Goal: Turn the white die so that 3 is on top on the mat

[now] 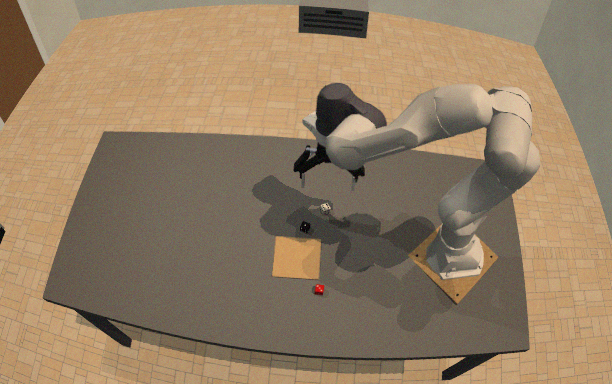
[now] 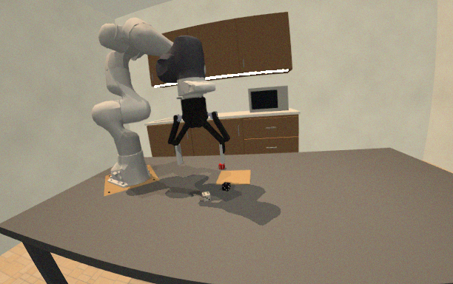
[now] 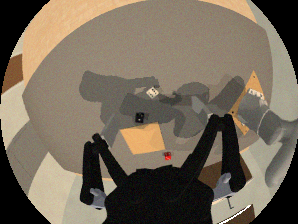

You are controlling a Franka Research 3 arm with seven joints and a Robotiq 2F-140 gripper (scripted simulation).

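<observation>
Right now the white die is 13 cm below my hand. Round my hand: red die: 29 cm to the left, 13 cm below, 3 cm behind; then black die: 13 cm below, 8 cm to the left, 5 cm ahead; then tan mat: 19 cm to the left, 14 cm below, 6 cm ahead.
</observation>
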